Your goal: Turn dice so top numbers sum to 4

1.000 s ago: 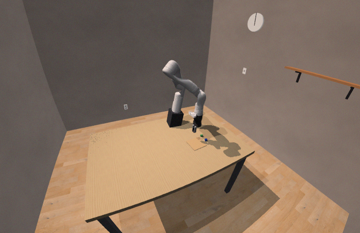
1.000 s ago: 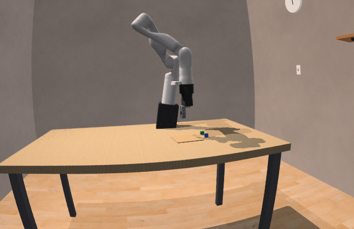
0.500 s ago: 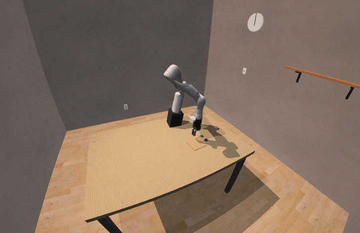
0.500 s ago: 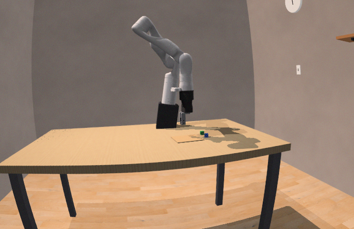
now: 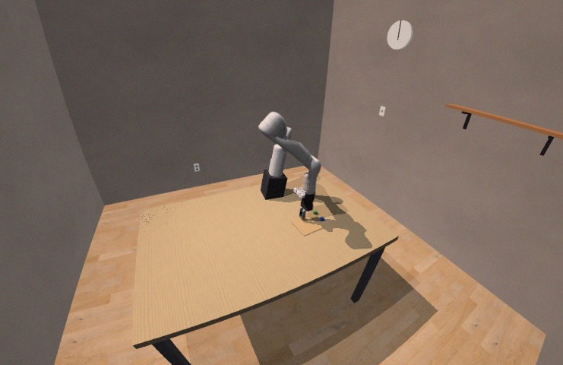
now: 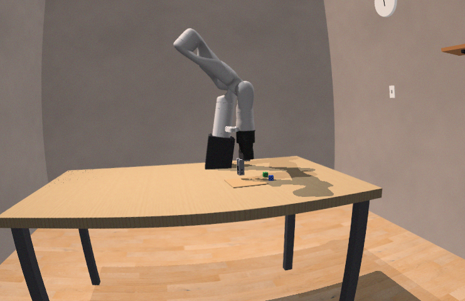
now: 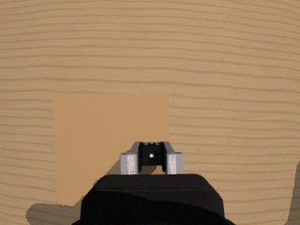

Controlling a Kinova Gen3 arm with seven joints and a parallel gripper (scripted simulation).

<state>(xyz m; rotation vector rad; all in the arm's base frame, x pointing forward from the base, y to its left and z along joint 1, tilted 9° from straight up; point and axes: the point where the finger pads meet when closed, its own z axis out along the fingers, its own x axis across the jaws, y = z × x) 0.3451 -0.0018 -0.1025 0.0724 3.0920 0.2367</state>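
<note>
The tan mat is 50 mm ahead of my hand and 40 mm below it. From my hand the other things lie so: black die: 10 mm below; then blue die: 110 mm to the left, 70 mm ahead, 30 mm below; then green die: 110 mm to the left, 30 mm below, 10 mm behind.
</note>
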